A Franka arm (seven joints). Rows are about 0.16 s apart.
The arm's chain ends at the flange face. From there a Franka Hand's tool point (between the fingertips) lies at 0.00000 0.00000 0.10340 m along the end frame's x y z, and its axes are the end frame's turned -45 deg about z.
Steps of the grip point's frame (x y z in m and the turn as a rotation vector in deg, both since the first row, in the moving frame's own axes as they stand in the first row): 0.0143, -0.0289, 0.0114, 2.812, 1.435, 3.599; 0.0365, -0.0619, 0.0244, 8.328, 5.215, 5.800
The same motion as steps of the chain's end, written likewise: -0.0087, -0.0251, 0.0116, 3.003, -0.974, 3.599; -0.0149, -0.0522, 0.0259, 9.576, -2.201, 5.800
